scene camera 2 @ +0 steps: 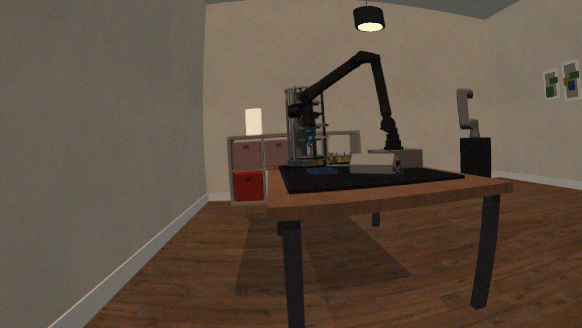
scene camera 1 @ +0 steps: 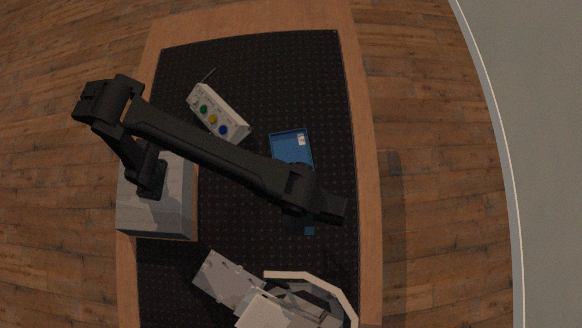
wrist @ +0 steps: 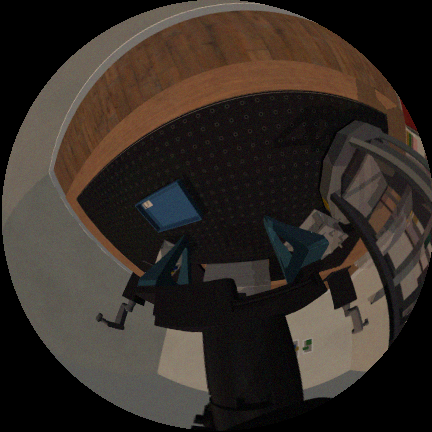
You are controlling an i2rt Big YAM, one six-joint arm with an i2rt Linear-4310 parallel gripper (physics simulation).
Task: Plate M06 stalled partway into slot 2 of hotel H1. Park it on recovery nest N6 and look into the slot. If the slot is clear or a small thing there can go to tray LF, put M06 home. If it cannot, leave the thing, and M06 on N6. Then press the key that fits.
Observation:
My gripper is open, with nothing in its grasp. Also in view: a slotted rack tower and a white button box.

